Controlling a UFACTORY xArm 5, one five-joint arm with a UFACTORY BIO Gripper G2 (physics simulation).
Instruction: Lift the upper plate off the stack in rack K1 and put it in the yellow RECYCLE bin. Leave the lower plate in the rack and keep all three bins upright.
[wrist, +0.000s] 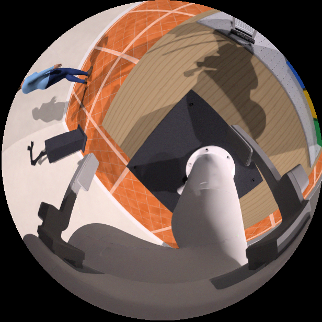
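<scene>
My gripper (166, 158) is open and empty, its two grey fingers wide apart, left and right of the view's middle. It hangs high over the robot's own base and the wooden table. A pale ribbed block with a dark foot (244, 26) stands on the grey mat at the top edge; I cannot tell whether it is rack K1 or a part of it. Neither plate can be made out. Blue (295, 76), yellow (309, 104) and green (317, 131) pieces show at the right edge, cut off by the view; I cannot tell whether they are the bins.
The white arm base (210, 185) stands on a dark square plate (175, 132) on the wooden table (150, 75). A grey dotted mat (277, 62) curves along the right. A dark box with a bent arm (66, 146) and a person in blue (47, 79) show at left beyond the orange floor (95, 112).
</scene>
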